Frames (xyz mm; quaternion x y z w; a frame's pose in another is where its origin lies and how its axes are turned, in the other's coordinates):
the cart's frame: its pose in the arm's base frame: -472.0 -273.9 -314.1 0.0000 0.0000 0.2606 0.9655
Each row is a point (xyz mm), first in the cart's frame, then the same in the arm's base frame.
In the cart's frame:
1: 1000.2 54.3 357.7
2: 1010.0 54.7 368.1
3: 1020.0 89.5 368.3
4: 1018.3 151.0 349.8
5: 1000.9 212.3 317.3
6: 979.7 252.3 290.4
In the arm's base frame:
1: 365.0 276.3 43.6
2: 373.3 281.6 54.0
3: 364.4 316.7 54.2
4: 332.0 369.0 35.7
5: 286.1 413.2 3.2
6: 247.7 437.1 -23.7

